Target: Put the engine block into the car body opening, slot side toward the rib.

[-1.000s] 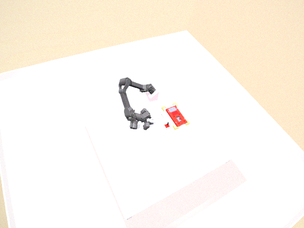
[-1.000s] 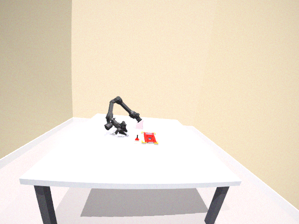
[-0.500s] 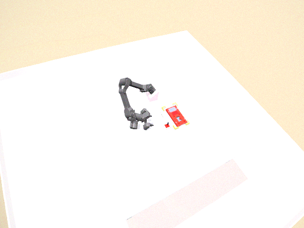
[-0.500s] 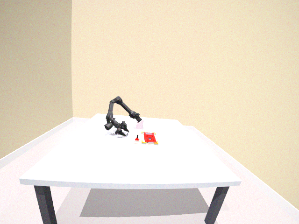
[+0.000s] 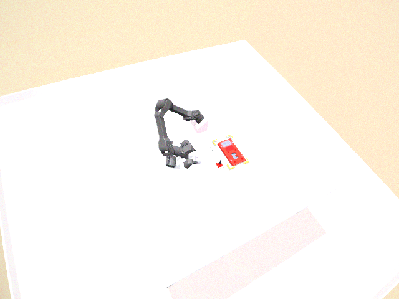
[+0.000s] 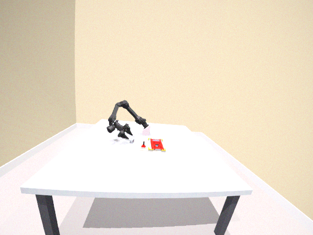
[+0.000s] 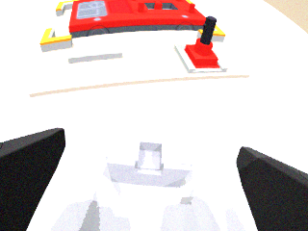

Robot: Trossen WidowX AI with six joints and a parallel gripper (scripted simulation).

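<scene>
The engine block lies 3 cm below my gripper tip and 1 cm to the left of it.
</scene>
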